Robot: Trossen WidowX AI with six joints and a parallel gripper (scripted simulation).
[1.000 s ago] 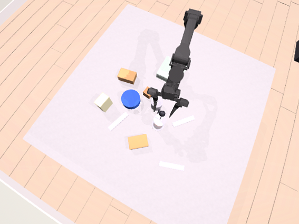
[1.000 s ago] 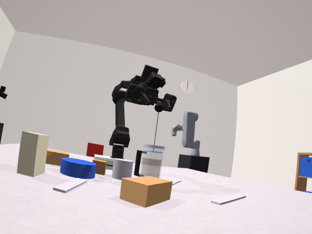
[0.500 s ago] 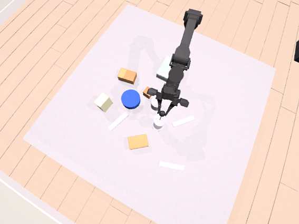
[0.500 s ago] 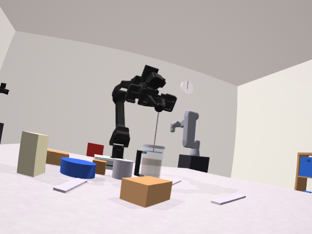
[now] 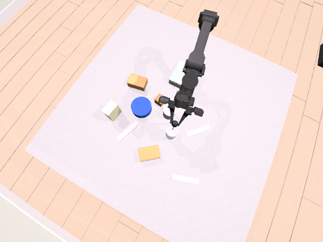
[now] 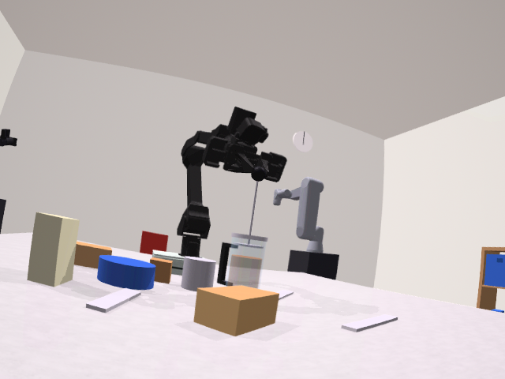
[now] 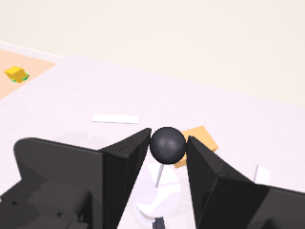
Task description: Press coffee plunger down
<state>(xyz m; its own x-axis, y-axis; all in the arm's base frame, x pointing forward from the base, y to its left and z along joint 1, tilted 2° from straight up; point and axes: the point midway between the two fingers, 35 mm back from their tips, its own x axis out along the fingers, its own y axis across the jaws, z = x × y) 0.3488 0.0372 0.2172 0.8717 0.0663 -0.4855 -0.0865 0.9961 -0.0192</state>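
Right now my gripper tip is 13 cm above the coffee press, 2 cm past it and 1 cm to the left of it. Round my gripper tip: grey cylinder: 23 cm below, 12 cm behind, 6 cm to the right; small orange cube: 24 cm below, 17 cm behind, 14 cm to the right; blue disc: 24 cm below, 23 cm to the right, 8 cm behind.
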